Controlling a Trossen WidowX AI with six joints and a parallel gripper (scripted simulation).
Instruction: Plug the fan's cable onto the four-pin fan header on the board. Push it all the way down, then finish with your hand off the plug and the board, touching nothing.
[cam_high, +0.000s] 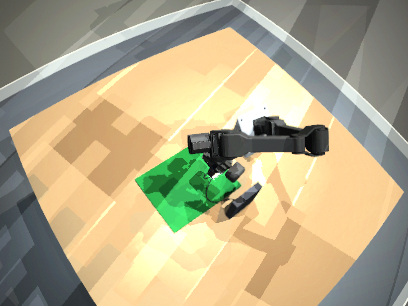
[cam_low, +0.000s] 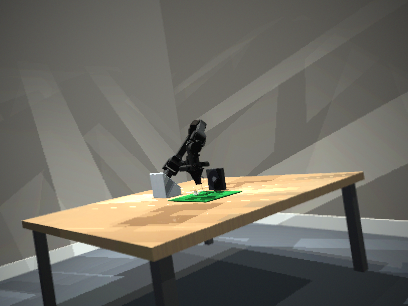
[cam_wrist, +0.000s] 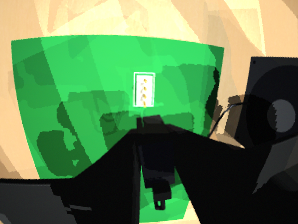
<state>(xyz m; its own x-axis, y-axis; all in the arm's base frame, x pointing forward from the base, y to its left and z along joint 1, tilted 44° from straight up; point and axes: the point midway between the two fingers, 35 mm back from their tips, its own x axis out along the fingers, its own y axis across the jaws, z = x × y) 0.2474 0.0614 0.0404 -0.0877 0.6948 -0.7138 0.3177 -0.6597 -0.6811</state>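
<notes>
My gripper tip is now 70 mm above the white four-pin fan header and 20 mm past it. From my gripper tip the other things lie so: black fan plug: 10 mm ahead, 10 mm above; then black fan: 140 mm to the left, 30 mm behind, 10 mm below; then green board: 80 mm below, 80 mm ahead, 20 mm to the right.
</notes>
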